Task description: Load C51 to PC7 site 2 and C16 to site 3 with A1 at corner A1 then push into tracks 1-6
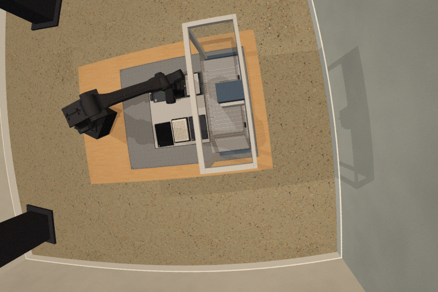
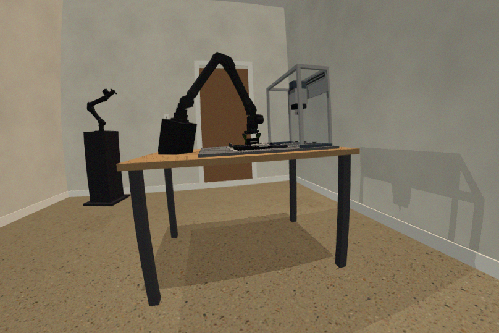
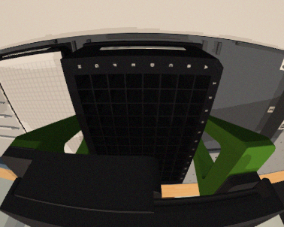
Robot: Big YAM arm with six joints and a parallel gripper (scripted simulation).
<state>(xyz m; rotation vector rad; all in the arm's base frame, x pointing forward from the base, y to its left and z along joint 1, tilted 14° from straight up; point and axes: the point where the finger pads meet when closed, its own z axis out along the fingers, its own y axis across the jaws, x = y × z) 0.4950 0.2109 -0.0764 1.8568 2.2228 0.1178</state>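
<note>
The dark carrier PC7 lies 10 mm below my hand. From my hand the other things lie so: nest S3 (140 mm ahead, 230 mm to the right, 20 mm below); black nest (70 mm behind, 280 mm to the right, 20 mm below); white 96-well plate C15 (40 mm ahead, 250 mm to the right, 10 mm below).
</note>
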